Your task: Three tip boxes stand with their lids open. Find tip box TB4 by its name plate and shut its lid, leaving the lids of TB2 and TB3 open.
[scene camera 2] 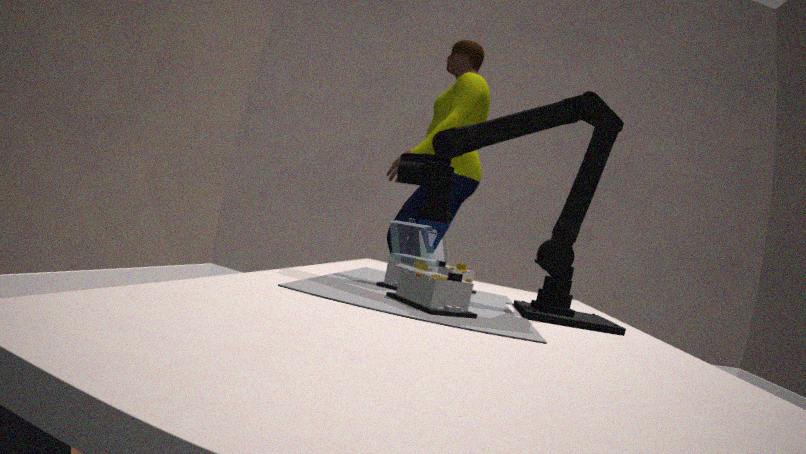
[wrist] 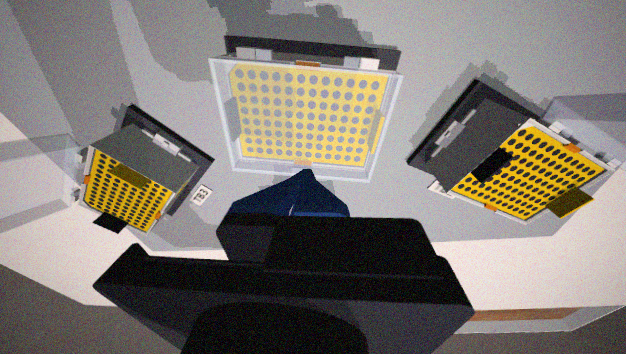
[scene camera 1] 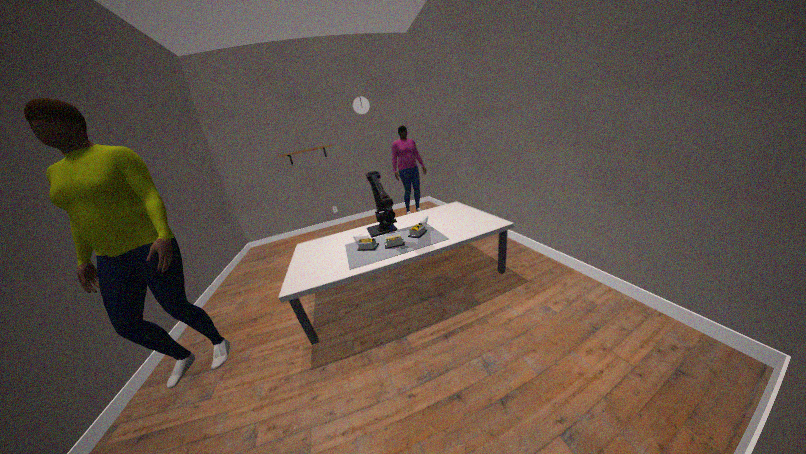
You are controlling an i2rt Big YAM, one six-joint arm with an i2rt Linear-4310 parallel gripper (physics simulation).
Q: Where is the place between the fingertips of my gripper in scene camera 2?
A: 429, 253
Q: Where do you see a tip box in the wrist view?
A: At 482, 119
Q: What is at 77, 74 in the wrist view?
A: A grey mat.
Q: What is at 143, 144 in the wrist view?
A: A tip box.
